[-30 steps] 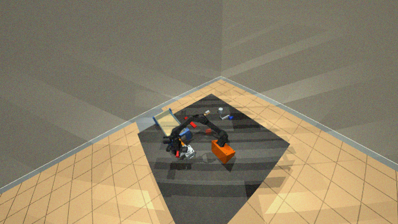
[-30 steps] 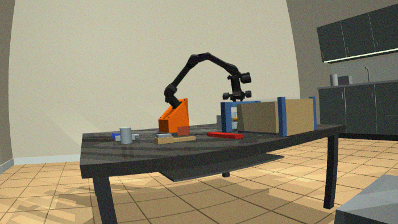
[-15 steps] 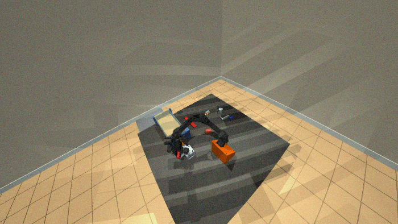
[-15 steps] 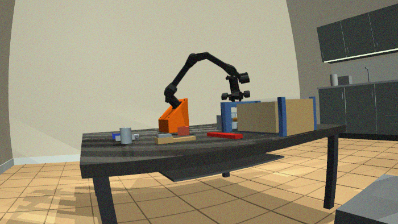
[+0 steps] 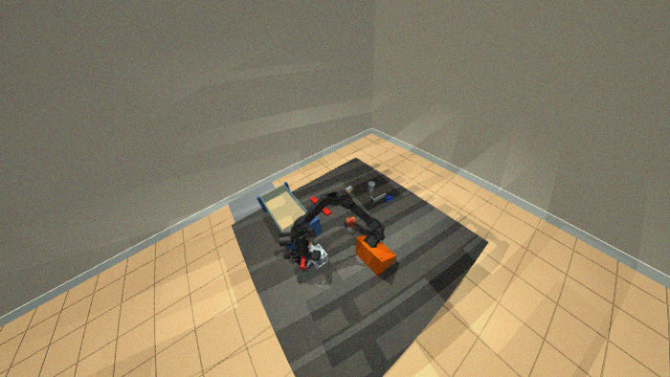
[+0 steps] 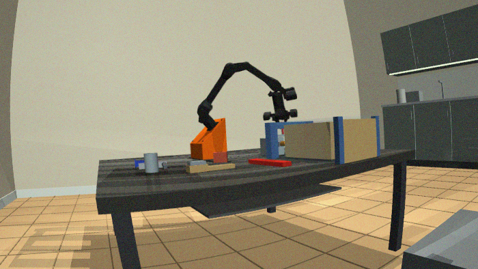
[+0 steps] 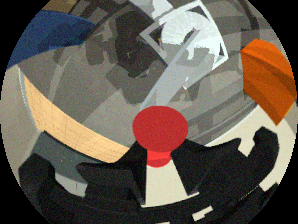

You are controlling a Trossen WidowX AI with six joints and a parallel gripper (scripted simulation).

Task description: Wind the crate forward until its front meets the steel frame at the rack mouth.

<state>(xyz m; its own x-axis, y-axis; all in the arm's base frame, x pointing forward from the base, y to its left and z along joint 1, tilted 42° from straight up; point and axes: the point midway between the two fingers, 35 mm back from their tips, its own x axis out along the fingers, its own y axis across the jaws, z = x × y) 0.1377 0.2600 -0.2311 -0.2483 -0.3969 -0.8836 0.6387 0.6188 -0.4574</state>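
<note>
Right now my gripper tip is 30 mm short of the grey winch, 110 mm to the left of it and 100 mm above it. From my gripper tip the other things lie so: wooden-handled tool 390 mm ahead, 580 mm to the right, 110 mm below; clear-panelled cubby 450 mm ahead, 90 mm to the right, 10 mm below; flat red bar 410 mm ahead, 350 mm to the right, 120 mm below.
</note>
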